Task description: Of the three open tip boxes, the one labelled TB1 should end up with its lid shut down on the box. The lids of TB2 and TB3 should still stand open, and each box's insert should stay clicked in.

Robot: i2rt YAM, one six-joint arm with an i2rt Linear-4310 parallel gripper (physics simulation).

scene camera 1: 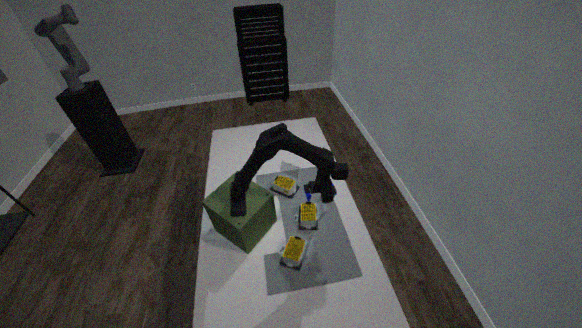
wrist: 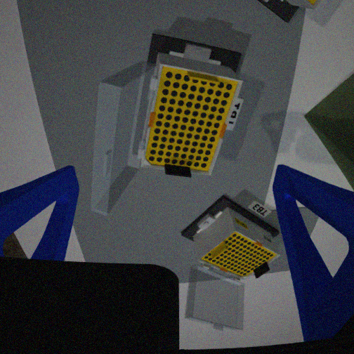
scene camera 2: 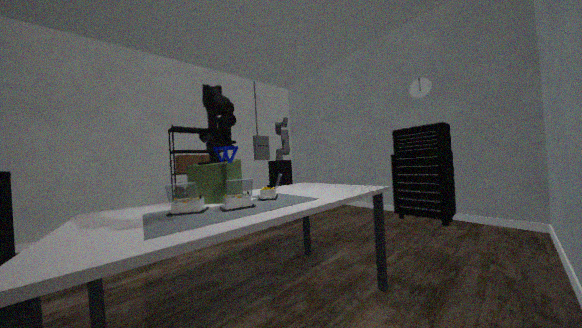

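Seen in the pictures: gripper, between the fingertips: (scene camera 1: 317, 199) (scene camera 2: 225, 162); arm's base, origin of its link: (scene camera 1: 238, 198) (scene camera 2: 215, 162).
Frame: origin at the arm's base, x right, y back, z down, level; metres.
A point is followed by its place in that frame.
Note:
The box TB1 (scene camera 1: 308, 222) (scene camera 2: 237, 202) {x 0.023, y -0.384, z 0.209 m} (wrist: 190, 120) is the middle one; its label shows in the wrist view. Its clear lid (scene camera 2: 244, 186) {x 0.001, y -0.425, z 0.133 m} (wrist: 106, 145) stands open on the side away from the green block, and its yellow insert sits level in it. TB3 (scene camera 1: 285, 185) (scene camera 2: 268, 193) (wrist: 240, 253) has its lid (scene camera 2: 278, 180) {x -0.254, y -0.336, z 0.132 m} (wrist: 215, 297) open and its insert in. The third box, TB2 by elimination (scene camera 1: 294, 251) (scene camera 2: 187, 205), also has its lid (scene camera 2: 181, 190) {x 0.242, y -0.305, z 0.128 m} open and its insert in. My gripper (scene camera 1: 308, 196) {x 0.064, y -0.376, z 0.015 m} (scene camera 2: 226, 159) {x 0.064, y -0.376, z 0.015 m} (wrist: 175, 176) is open and empty, above TB1's black-tabbed end.
The boxes stand on a grey mat (scene camera 1: 332, 250) {x 0.223, y -0.425, z 0.242 m} (scene camera 2: 165, 225) {x 0.315, y -0.408, z 0.242 m} on the white table (scene camera 1: 225, 285) {x 0.312, y 0.112, z 0.245 m} (scene camera 2: 115, 245) {x 0.445, y -0.514, z 0.245 m}. The arm's base stands on a green block (scene camera 1: 250, 225) {x 0.123, y -0.045, z 0.058 m} (scene camera 2: 205, 182) {x 0.087, y -0.079, z 0.117 m} (wrist: 335, 115) beside the mat. A black cabinet (scene camera 1: 285, 65) (scene camera 2: 446, 170) stands beyond the table.

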